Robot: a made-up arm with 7 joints. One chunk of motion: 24 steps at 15 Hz.
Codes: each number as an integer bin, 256 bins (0 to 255) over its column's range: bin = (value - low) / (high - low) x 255, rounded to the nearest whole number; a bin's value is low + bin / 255 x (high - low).
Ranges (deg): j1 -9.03..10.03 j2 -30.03..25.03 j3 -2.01..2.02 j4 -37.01..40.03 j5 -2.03..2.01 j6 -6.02..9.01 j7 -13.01..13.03
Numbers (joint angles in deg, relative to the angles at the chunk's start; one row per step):
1: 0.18 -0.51 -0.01 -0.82 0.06 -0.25 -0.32
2: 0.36 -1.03 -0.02 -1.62 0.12 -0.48 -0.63
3: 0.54 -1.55 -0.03 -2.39 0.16 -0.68 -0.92
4: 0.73 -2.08 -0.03 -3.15 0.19 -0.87 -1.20
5: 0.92 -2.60 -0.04 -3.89 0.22 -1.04 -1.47
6: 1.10 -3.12 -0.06 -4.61 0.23 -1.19 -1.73
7: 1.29 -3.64 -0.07 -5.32 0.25 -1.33 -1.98
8: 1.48 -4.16 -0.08 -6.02 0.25 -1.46 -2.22
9: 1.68 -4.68 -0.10 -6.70 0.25 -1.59 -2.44
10: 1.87 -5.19 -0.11 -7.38 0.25 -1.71 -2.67
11: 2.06 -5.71 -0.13 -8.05 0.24 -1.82 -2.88
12: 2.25 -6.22 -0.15 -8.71 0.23 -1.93 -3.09
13: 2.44 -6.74 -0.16 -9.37 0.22 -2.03 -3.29
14: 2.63 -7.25 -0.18 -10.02 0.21 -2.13 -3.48
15: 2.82 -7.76 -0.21 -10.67 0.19 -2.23 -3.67
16: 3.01 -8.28 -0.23 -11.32 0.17 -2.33 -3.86
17: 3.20 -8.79 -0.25 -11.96 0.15 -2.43 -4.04
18: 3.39 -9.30 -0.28 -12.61 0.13 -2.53 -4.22
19: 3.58 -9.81 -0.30 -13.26 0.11 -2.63 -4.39
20: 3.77 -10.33 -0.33 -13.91 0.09 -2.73 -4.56
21: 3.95 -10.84 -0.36 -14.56 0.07 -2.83 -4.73
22: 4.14 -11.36 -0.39 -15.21 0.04 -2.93 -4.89
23: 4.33 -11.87 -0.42 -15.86 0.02 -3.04 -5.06
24: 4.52 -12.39 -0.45 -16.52 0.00 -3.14 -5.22
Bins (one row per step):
1: 123 137 127 120 132 98 124
2: 126 134 126 117 136 94 121
3: 128 132 125 115 138 91 118
4: 131 129 125 112 140 87 116
5: 133 127 125 110 142 84 113
6: 136 125 123 107 143 82 110
7: 138 122 123 105 144 80 108
8: 141 120 122 103 144 77 106
9: 143 117 121 100 144 75 104
10: 146 115 120 98 144 73 101
11: 148 113 119 96 143 71 99
12: 151 110 118 94 143 69 97
13: 153 108 117 91 142 68 95
14: 156 106 116 89 141 66 93
15: 159 103 114 87 140 64 91
16: 161 101 113 85 139 63 90
17: 164 98 111 83 138 61 88
18: 166 96 109 81 136 59 86
19: 169 94 108 79 135 58 84
20: 171 91 106 76 134 56 83
21: 174 89 104 74 133 54 81
22: 176 86 103 72 131 52 80
23: 179 84 101 70 129 51 78
24: 181 82 99 68 128 49 76

